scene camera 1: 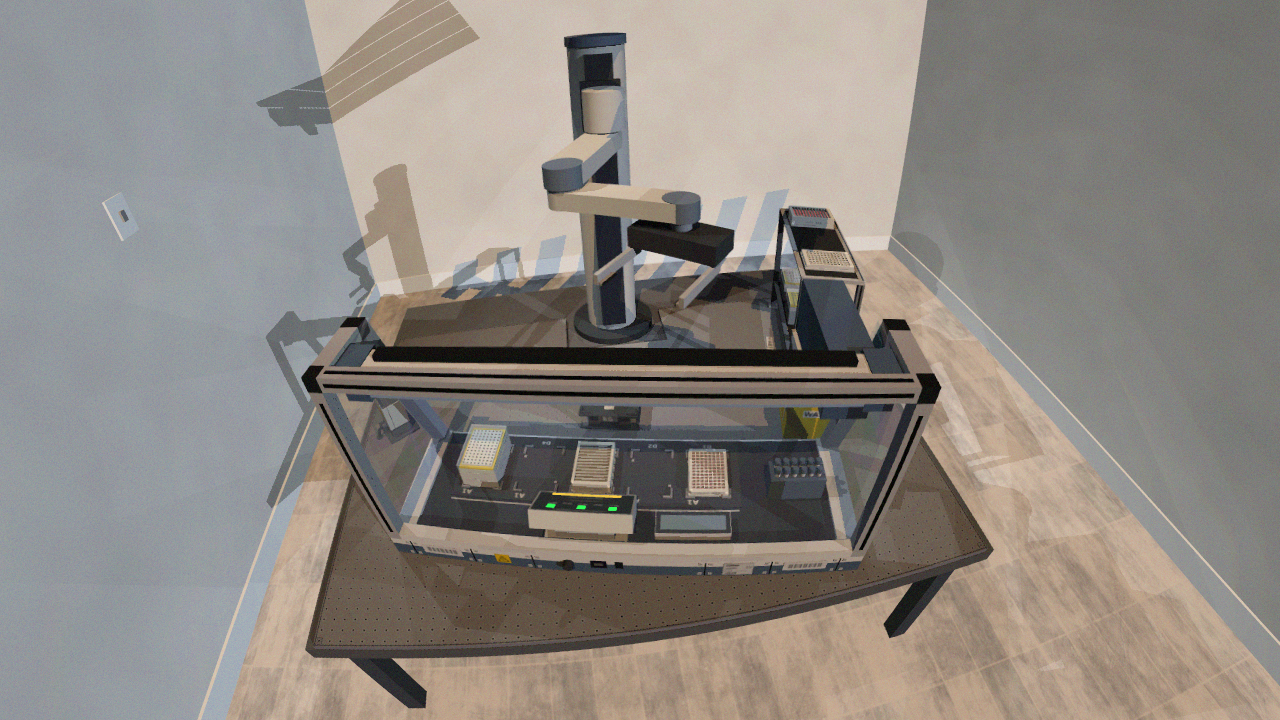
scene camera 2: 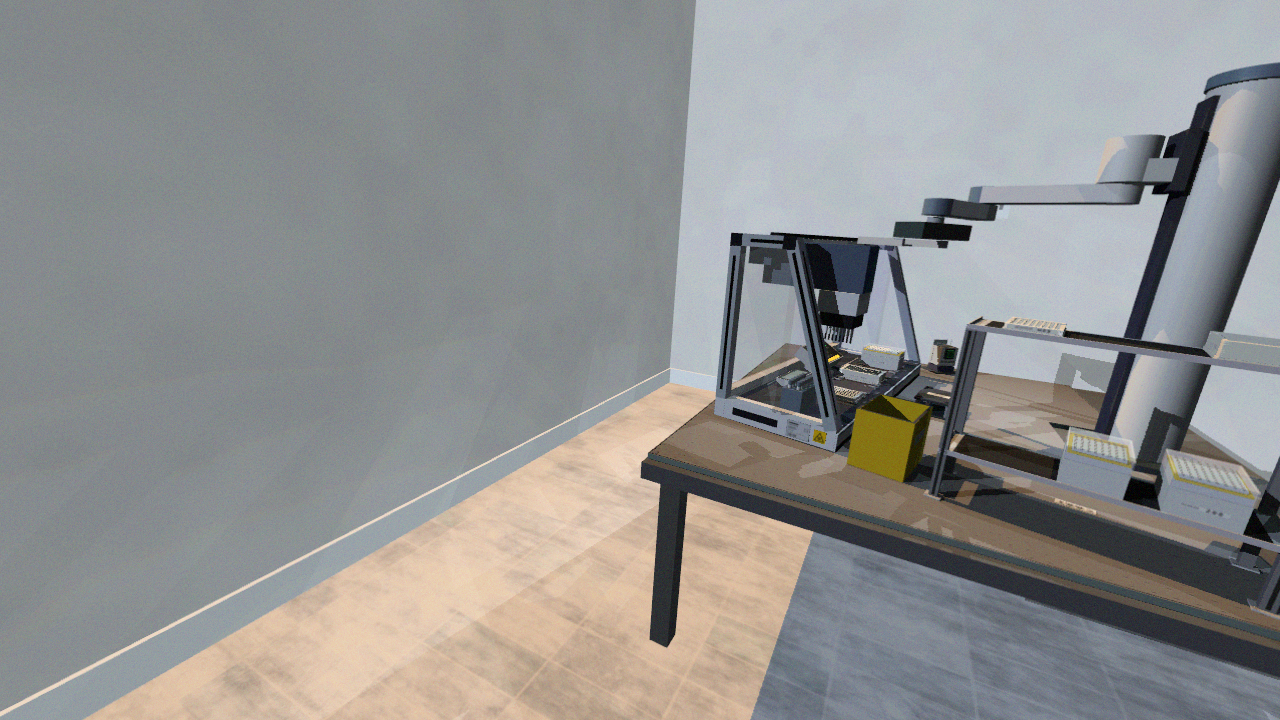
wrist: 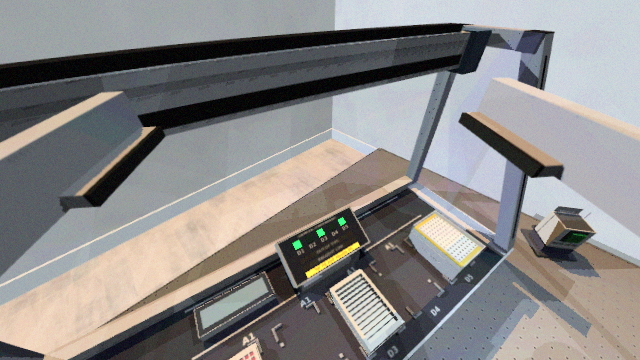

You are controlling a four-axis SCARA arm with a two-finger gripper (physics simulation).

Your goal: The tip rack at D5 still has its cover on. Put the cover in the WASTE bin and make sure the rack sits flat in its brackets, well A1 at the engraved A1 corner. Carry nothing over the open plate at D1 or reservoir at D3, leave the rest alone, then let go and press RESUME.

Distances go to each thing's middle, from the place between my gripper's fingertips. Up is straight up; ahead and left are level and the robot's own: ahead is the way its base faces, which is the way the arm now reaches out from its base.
Scene:
The yellow waste bin (scene camera 2: 889, 433) lies 450 mm to the left of my hand, 430 mm below it and 110 mm behind it. Also, from my hand: RESUME button box (wrist: 554, 234): 640 mm to the right, 440 mm below, 270 mm behind.

